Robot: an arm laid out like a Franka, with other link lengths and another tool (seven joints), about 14 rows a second.
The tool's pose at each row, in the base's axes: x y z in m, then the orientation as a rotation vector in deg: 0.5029 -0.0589 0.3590 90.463 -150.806 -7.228; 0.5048 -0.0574 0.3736 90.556 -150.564 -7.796; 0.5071 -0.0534 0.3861 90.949 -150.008 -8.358; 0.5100 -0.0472 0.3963 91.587 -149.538 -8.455; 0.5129 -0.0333 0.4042 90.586 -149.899 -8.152; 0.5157 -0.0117 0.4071 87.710 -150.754 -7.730; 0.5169 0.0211 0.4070 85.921 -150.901 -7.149; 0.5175 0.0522 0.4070 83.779 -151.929 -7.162; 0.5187 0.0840 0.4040 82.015 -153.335 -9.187; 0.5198 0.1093 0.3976 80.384 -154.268 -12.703; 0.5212 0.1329 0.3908 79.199 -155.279 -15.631; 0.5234 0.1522 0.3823 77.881 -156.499 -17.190; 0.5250 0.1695 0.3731 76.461 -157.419 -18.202; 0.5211 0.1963 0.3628 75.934 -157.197 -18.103
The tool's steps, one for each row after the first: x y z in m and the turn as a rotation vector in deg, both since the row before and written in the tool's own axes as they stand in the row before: -0.0020 0.0006 -0.0147 -0.389 -0.069 -0.140; -0.0044 0.0013 -0.0125 -0.444 0.042 -0.408; -0.0067 0.0015 -0.0102 -0.085 0.053 -0.513; -0.0136 0.0047 -0.0076 0.040 0.250 0.698; -0.0204 0.0079 -0.0024 -0.192 0.656 1.945; -0.0291 0.0151 0.0009 -0.106 0.796 1.116; -0.0271 0.0153 0.0005 -0.127 0.026 1.564; -0.0277 0.0156 0.0034 -0.962 -1.152 1.365; -0.0219 0.0122 0.0073 -1.922 -1.415 1.097; -0.0203 0.0110 0.0085 -1.418 -1.477 0.854; -0.0169 0.0077 0.0103 -0.586 -1.123 1.021; -0.0146 0.0070 0.0112 -0.433 -0.666 1.035; -0.0183 0.0169 0.0148 -0.155 0.380 0.291
